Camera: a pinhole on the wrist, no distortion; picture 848 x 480 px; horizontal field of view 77.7 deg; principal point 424.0 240.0 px. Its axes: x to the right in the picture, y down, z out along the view. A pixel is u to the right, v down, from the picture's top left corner.
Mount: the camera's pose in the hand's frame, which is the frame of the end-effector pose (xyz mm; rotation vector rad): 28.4 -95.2 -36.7 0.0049 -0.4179 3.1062
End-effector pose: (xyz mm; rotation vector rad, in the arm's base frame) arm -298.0 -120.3 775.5 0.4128 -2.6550 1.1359
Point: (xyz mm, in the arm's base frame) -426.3 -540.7 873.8
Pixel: 119.9 428.0
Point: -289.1 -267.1 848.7
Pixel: 370.3 375.8
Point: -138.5 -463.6 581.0
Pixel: 660.8 173.2
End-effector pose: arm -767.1 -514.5 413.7 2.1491 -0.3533 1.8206
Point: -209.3 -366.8 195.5
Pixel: 562.1 350.0
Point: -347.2 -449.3 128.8
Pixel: 699.2 267.2
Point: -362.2 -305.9 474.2
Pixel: 281.7 455.8
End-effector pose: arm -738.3 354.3 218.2 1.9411 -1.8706 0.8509
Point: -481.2 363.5 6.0
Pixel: 762.2 342.0
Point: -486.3 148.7 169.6
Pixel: 235.9 341.8
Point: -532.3 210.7 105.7
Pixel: 403.5 247.9
